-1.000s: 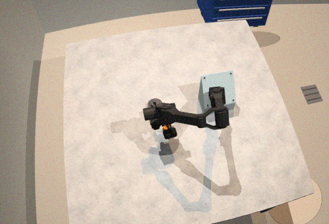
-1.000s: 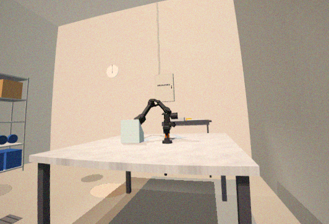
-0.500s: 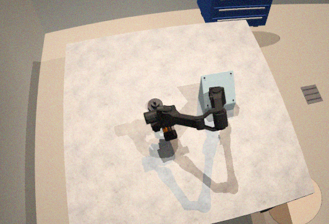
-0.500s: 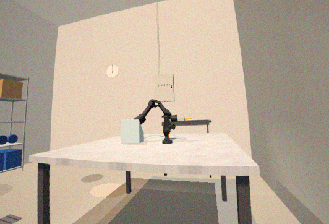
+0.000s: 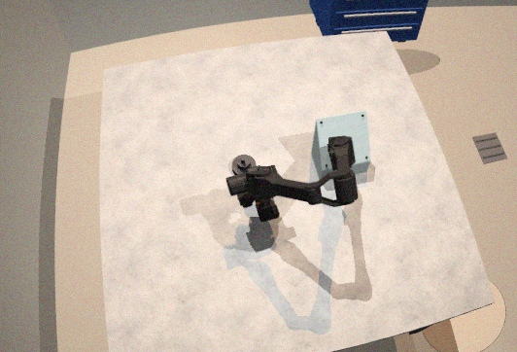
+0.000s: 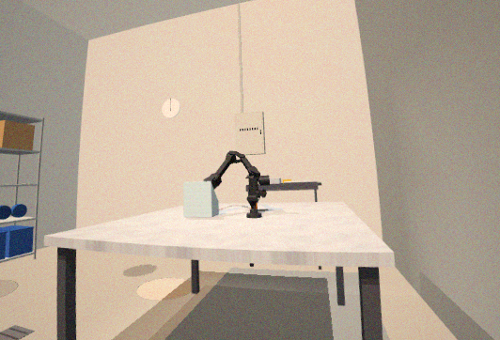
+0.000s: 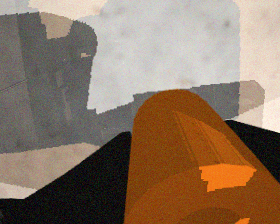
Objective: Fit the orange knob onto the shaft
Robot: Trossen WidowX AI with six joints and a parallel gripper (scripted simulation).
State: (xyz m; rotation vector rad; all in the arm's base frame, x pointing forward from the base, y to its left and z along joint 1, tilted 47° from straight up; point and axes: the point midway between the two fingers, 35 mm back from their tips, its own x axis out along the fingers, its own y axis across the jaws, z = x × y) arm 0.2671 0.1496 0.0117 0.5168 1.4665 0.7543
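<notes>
My gripper tip is now 40 mm short of the round pedestal, 150 mm to the left of it and 20 mm below it. The rest, counted from my gripper tip: orange knob 20 mm above.
</notes>
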